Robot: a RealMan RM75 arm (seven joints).
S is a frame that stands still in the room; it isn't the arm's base.
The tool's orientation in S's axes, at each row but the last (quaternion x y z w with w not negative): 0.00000 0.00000 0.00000 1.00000; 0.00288 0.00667 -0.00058 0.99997; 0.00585 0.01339 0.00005 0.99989; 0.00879 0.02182 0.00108 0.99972; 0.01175 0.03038 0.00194 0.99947; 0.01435 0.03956 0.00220 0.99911
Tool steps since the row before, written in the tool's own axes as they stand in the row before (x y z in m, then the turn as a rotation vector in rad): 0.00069 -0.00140 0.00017 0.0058 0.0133 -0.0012; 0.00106 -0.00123 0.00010 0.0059 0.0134 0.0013; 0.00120 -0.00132 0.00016 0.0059 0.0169 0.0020; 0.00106 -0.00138 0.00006 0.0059 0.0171 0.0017; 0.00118 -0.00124 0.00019 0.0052 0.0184 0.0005; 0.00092 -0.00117 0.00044 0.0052 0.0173 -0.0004
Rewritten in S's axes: 0.00069 -0.00140 0.00017 0.0058 0.0133 -0.0012; 0.00106 -0.00123 0.00008 0.0059 0.0134 0.0013; 0.00120 -0.00132 0.00011 0.0060 0.0169 0.0020; 0.00106 -0.00138 -0.00001 0.0059 0.0171 0.0017; 0.00119 -0.00124 0.00009 0.0052 0.0184 0.0006; 0.00096 -0.00118 0.00033 0.0051 0.0173 -0.0003
